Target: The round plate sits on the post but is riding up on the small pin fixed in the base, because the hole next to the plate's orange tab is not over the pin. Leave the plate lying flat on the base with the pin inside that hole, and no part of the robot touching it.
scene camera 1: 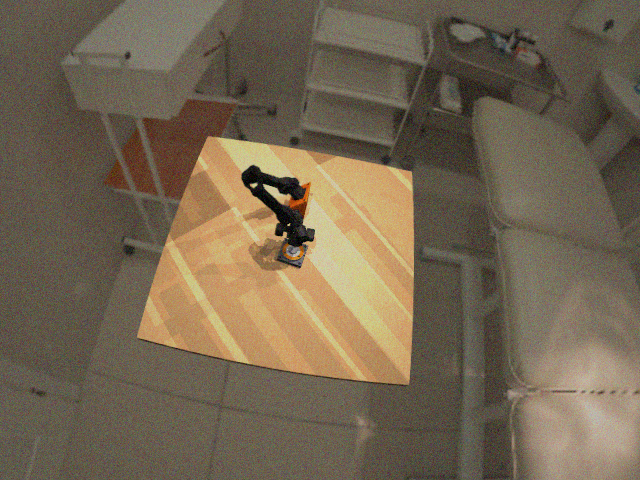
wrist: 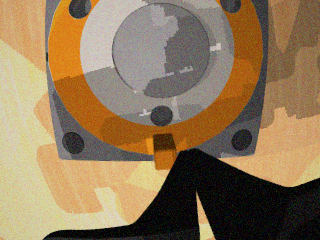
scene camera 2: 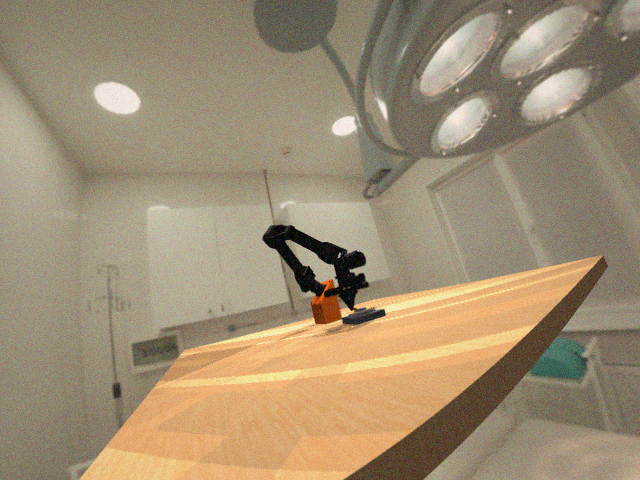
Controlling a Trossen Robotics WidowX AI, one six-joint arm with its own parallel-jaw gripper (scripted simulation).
Path:
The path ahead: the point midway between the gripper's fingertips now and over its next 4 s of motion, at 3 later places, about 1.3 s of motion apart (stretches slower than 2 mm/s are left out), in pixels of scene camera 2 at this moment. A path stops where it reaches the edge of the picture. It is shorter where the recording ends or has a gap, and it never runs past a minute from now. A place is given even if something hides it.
My gripper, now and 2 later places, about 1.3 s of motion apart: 352,310; 363,306; 370,304

